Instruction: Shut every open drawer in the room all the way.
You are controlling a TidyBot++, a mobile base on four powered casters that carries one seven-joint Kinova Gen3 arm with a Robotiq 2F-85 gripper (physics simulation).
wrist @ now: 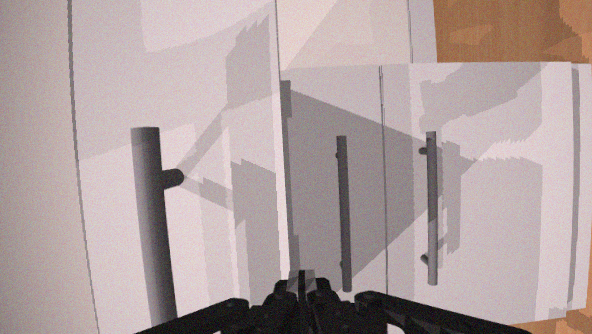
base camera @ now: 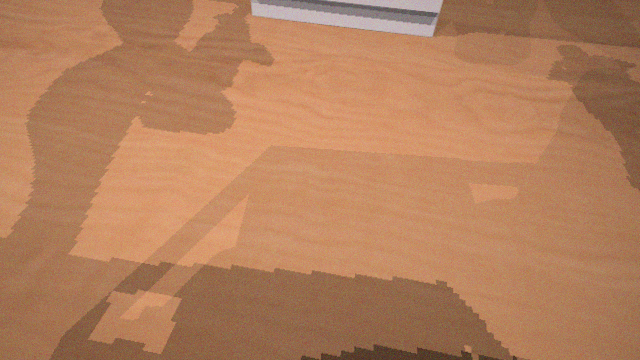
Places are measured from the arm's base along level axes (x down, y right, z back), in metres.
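Where they show: gripper, fingertip midpoint: (wrist: pixel 302 287).
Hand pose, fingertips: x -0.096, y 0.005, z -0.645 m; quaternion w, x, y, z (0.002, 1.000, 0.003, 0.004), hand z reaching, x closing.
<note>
Each offset is from my fingertips to the top centre of the thing. "*": to the spot under its first point. Level surfaces: height alone.
In the wrist view, a white drawer front @[dz -0.025, dx -0.135, dy -0.014 m] (wrist: pixel 115 200) with a thick dark bar handle @[* dz +0.030, dx -0.068, dy +0.052 m] (wrist: pixel 150 200) fills the left side and looks much nearer than the fronts to its right. A shaded front @[dz -0.277, dx -0.004, dy +0.018 m] (wrist: pixel 315 150) with a thin bar handle @[* dz -0.228, dx +0.059, dy +0.034 m] (wrist: pixel 344 200) is in the middle. Another white front @[dz -0.277, dx +0.126, dy +0.018 m] (wrist: pixel 500 210) with a bar handle @[* dz -0.230, dx +0.179, dy +0.026 m] (wrist: pixel 432 200) is at the right. How far each stands out is hard to tell. My gripper (wrist: pixel 302 287) is shut and empty at the bottom centre, right of the thick handle and overlapping the near front's right edge. Any contact is unclear.
The lower end of a white cabinet (base camera: pixel 345 20) with a grey recess shows at the top of the base view. Wooden floor @[dx +0.492 m] (base camera: pixel 375 100) (wrist: pixel 480 30) carries shadows of the arm. A pale panel (wrist: pixel 345 30) adjoins the fronts at the top of the wrist view.
</note>
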